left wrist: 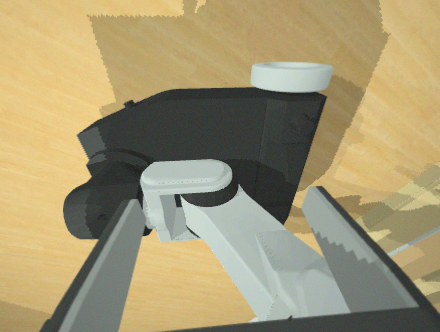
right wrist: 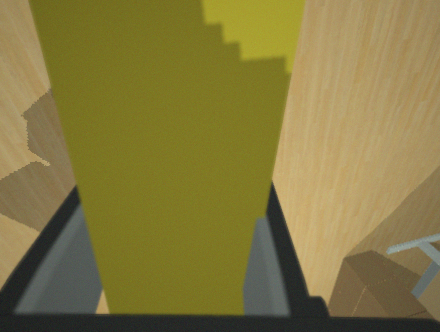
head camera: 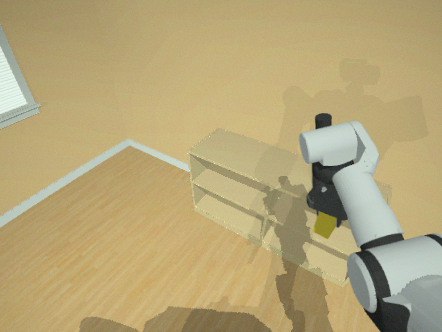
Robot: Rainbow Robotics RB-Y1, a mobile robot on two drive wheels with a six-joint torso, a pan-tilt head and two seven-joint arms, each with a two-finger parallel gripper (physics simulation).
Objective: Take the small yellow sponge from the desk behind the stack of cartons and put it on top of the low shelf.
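Places are measured from the robot's base along level axes (x ahead, y left, z up), in centimetres.
Where they show: left gripper, fingertip midpoint: [left wrist: 224, 203]; right gripper, fingertip midpoint: [right wrist: 185, 167] [head camera: 328, 221].
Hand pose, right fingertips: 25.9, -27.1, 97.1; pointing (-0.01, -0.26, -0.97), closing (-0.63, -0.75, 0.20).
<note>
After its pixels a point has its place, as x, y, z.
The yellow sponge [head camera: 325, 225] @[22.8, -24.5, 99.2] [right wrist: 170, 150] @[28.6, -28.3, 100.7] is held between the fingers of my right gripper [head camera: 328, 220] @[25.9, -27.1, 97.1] [right wrist: 185, 167] @[25.9, -27.1, 97.1], which is shut on it. In the head camera the sponge hangs below the gripper and is seen in front of the right part of the low shelf [head camera: 240, 154] @[106.2, -5.3, 61.1]. The shelf stands against the wall, with its top at the upper side and open compartments below; my right arm hides part of its right end. My left gripper [left wrist: 224, 203] @[-21.8, 25.3, 53.6] is open, with its two fingers wide apart and no object between them.
In the right wrist view brown cartons [right wrist: 375, 285] @[-208.2, -43.1, 28.4] stand at the lower right, beside a pale metal frame [right wrist: 412, 245]. The robot's dark base [left wrist: 210, 130] @[-21.6, 14.5, 17.0] with a white wheel [left wrist: 291, 77] shows beyond the left fingers. A window [head camera: 12, 85] @[131.4, 165.7, 102.0] is at the left of the head camera.
</note>
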